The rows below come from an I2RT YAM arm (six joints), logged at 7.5 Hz.
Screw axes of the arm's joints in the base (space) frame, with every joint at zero. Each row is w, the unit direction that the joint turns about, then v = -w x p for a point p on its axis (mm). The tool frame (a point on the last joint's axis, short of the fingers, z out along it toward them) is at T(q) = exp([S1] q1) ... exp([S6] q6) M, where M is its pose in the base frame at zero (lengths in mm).
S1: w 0 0 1 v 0.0 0.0 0.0
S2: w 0 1 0 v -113.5 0.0 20.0
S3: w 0 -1 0 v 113.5 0.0 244.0
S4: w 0 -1 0 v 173.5 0.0 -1.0
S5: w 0 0 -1 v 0.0 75.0 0.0
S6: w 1 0 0 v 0.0 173.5 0.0
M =
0 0 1 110.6
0 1 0 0.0
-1 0 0 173.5
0 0 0 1
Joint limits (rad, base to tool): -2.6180..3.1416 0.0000..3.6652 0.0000..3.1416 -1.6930..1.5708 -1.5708..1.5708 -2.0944..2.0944
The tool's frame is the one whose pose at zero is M.
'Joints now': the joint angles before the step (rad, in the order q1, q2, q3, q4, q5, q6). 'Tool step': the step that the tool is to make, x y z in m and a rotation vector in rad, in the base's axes. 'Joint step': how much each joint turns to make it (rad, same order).
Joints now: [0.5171 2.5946 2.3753 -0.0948 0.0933 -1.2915]
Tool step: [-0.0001 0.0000 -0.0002 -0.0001 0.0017 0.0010]
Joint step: [0.0000 -0.0003 -0.0007 -0.0012 -0.0012 0.0004]
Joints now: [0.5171 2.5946 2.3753 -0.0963 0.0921 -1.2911]
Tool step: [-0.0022 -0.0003 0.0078 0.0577 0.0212 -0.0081]
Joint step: [0.0008 -0.0154 -0.0002 -0.0104 -0.0102 0.0606]
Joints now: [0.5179 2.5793 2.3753 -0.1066 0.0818 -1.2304]
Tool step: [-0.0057 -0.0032 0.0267 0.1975 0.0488 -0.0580]
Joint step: [0.0000 -0.0482 -0.0003 -0.0090 -0.0006 0.2048]
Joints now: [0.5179 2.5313 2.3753 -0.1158 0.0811 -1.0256]
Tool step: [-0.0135 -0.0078 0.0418 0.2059 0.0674 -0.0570]
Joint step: [-0.0001 -0.0848 0.0005 -0.0597 0.0006 0.2205]
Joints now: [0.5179 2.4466 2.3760 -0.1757 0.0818 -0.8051]
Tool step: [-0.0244 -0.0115 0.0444 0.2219 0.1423 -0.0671]
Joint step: [0.0038 -0.1096 0.0004 -0.1458 -0.0004 0.2736]
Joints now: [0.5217 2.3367 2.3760 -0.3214 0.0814 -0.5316]
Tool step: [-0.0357 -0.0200 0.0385 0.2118 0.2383 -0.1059]
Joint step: [0.0007 -0.1263 0.0005 -0.2547 -0.0023 0.3216]
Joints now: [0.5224 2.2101 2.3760 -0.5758 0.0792 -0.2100]
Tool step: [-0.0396 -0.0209 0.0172 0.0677 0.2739 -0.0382]
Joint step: [-0.0014 -0.1010 -0.0007 -0.3136 -0.0645 0.1878]
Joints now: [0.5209 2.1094 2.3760 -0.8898 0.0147 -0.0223]
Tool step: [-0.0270 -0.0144 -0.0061 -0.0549 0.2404 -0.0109]
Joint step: [-0.0012 -0.0373 -0.0006 -0.2723 -0.0413 0.0594]
